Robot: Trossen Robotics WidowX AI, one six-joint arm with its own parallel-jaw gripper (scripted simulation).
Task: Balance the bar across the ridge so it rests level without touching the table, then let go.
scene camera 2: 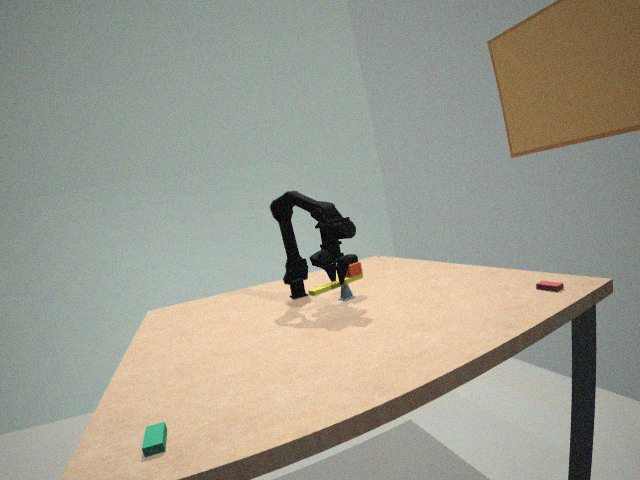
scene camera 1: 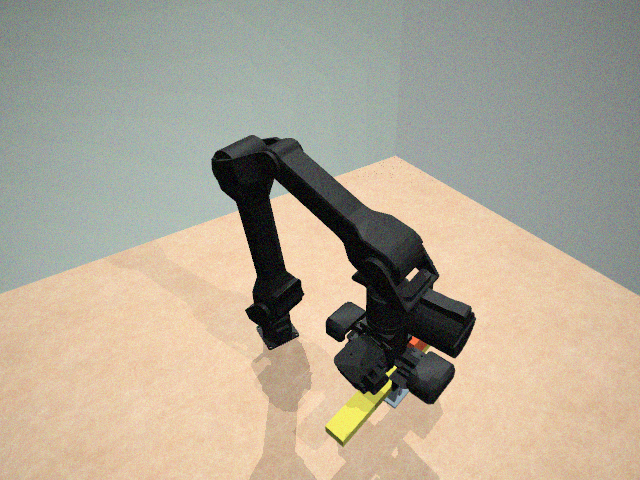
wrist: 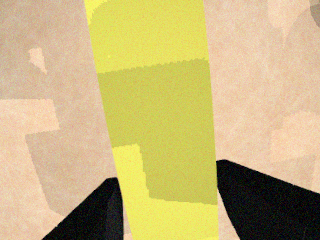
Note:
The pictures show: the gripper and a yellow bar.
The gripper shows as well in scene camera 2 and in the wrist view.

